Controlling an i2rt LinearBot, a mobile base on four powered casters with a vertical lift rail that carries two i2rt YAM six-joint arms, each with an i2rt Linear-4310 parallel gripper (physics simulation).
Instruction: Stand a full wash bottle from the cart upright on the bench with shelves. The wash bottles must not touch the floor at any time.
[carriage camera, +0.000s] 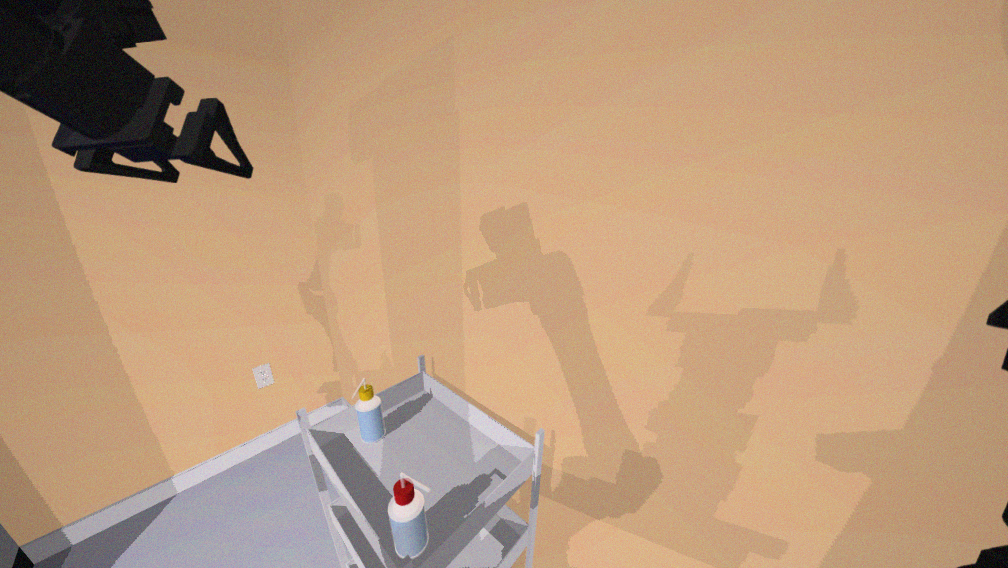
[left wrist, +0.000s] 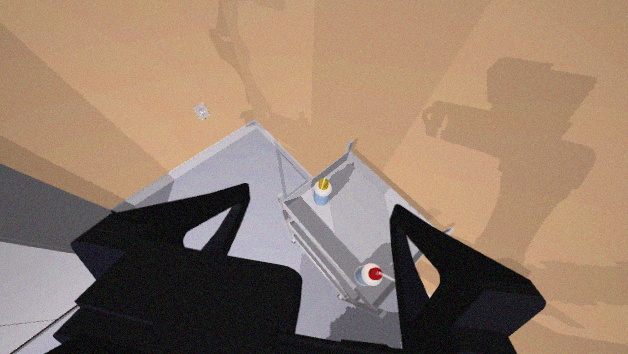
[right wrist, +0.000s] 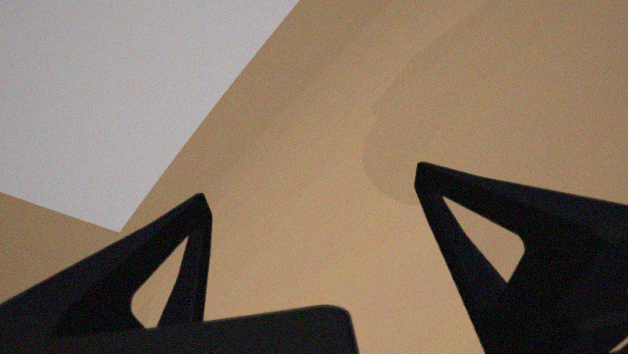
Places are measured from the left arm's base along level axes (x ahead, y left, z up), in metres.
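Where they show: left gripper, between the fingertips: (carriage camera: 213, 175) (left wrist: 319, 201); right gripper, between the fingertips: (right wrist: 313, 189).
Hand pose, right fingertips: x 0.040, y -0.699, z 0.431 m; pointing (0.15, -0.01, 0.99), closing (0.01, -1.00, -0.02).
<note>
Things, the pixels of their top centre, and the offset from my right fingertips. Level surfaces: height alone.
- wash bottle with a yellow cap, centre of its top: (carriage camera: 361, 380) (left wrist: 323, 181) 0.479 m ahead, 0.676 m left, 0.450 m down
- wash bottle with a red cap, centre of its top: (carriage camera: 406, 475) (left wrist: 383, 274) 0.237 m ahead, 0.497 m left, 0.450 m down
- Grey floor, height of its surface: 1.287 m down
A wash bottle with a yellow cap (carriage camera: 370, 421) (left wrist: 322, 194) stands upright near the back of the top tray of the grey cart (carriage camera: 486, 419) (left wrist: 320, 240). A wash bottle with a red cap (carriage camera: 409, 525) (left wrist: 367, 274) stands upright at the tray's near corner. Both look filled with pale blue. My left gripper (carriage camera: 215, 176) (left wrist: 319, 201) is open and empty, high above and to the left of the cart in the carriage view. My right gripper (right wrist: 313, 189) is open and empty, facing a wall; parts of it show at the carriage view's right edge. The bench with shelves is not recognisable here.
The cart stands close to the tan walls (carriage camera: 634, 176) at a room corner. Grey floor (carriage camera: 246, 508) (left wrist: 225, 165) lies to its left, edged by a pale baseboard (carriage camera: 239, 449). A wall outlet (carriage camera: 263, 375) (left wrist: 201, 111) is above the baseboard. The white ceiling (right wrist: 115, 90) shows in the right wrist view.
</note>
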